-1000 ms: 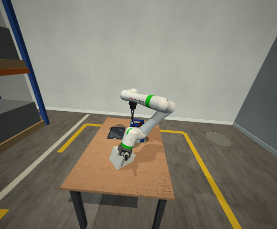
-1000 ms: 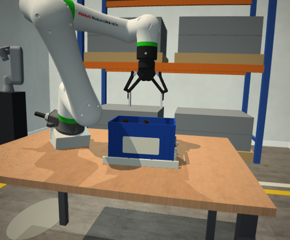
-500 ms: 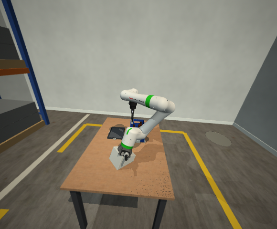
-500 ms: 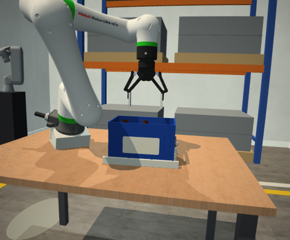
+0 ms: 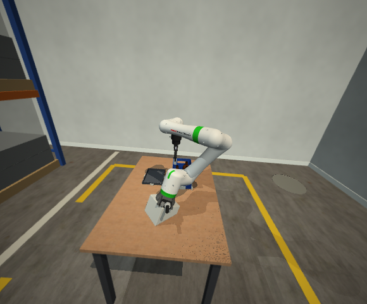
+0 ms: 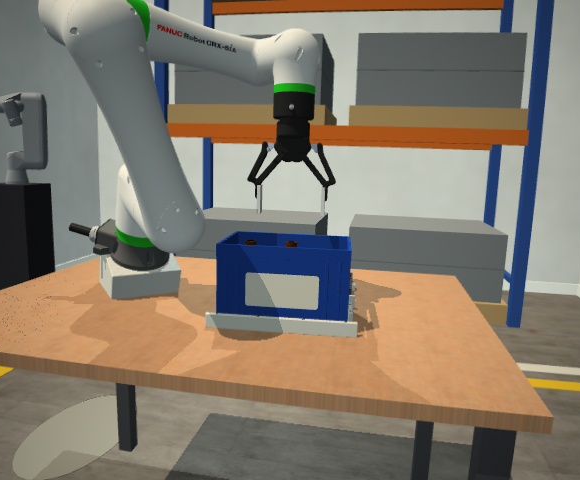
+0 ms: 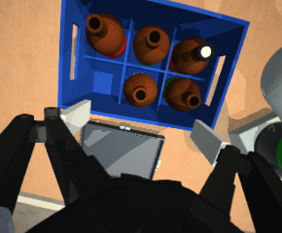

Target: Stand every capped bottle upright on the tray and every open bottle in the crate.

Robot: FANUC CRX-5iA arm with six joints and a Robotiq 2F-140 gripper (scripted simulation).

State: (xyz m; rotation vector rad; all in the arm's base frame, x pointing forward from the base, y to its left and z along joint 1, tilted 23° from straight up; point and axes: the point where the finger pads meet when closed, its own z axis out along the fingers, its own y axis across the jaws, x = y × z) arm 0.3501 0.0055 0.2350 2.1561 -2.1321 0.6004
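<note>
Right now my hand is 9 cm past the brown capped bottle, 11 cm to the left of it and 15 cm above it. The rest, counted from my hand: blue crate (7 cm to the right, 15 cm below); then dark tray (4 cm ahead, 20 cm to the left, 22 cm below); then open bottle (1 cm ahead, 2 cm to the right, 15 cm below).
</note>
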